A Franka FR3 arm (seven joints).
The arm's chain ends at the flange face. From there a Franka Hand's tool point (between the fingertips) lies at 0.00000 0.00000 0.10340 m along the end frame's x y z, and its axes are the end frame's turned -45 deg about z.
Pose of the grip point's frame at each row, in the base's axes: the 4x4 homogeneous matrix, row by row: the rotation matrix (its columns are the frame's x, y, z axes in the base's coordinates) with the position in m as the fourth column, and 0 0 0 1 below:
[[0.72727 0.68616 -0.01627 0.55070], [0.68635 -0.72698 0.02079 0.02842], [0.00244 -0.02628 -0.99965 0.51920], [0 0 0 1]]
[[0.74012 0.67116 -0.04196 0.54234], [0.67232 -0.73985 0.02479 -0.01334], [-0.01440 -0.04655 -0.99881 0.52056], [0 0 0 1]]
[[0.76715 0.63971 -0.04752 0.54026], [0.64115 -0.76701 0.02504 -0.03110], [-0.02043 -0.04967 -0.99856 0.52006], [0 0 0 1]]
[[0.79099 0.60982 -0.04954 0.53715], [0.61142 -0.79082 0.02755 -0.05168], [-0.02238 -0.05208 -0.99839 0.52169], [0 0 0 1]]
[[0.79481 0.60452 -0.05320 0.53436], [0.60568 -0.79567 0.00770 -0.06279], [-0.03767 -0.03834 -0.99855 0.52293], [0 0 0 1]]
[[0.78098 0.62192 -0.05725 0.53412], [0.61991 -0.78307 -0.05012 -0.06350], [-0.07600 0.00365 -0.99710 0.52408], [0 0 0 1]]
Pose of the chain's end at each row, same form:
[[0.99945 -0.02907 -0.01627 0.55238], [-0.02873 -0.99938 0.02079 0.02627], [-0.01686 -0.02031 -0.99965 0.62256], [0 0 0 1]]
[[0.99793 -0.04876 -0.04196 0.54668], [-0.04775 -0.99855 0.02479 -0.01590], [-0.04310 -0.02273 -0.99881 0.62384], [0 0 0 1]]
[[0.99480 -0.09011 -0.04752 0.54517], [-0.08900 -0.99572 0.02504 -0.03369], [-0.04957 -0.02068 -0.99856 0.62331], [0 0 0 1]]
[[0.99052 -0.12811 -0.04954 0.54227], [-0.12685 -0.99153 0.02755 -0.05453], [-0.05265 -0.02100 -0.99839 0.62492], [0 0 0 1]]
[[0.98948 -0.13456 -0.05320 0.53986], [-0.13434 -0.99090 0.00770 -0.06359], [-0.05375 -0.00047 -0.99855 0.62618], [0 0 0 1]]
[[0.99200 -0.11247 -0.05725 0.54004], [-0.11537 -0.99206 -0.05012 -0.05832], [-0.05116 0.05632 -0.99710 0.62718], [0 0 0 1]]

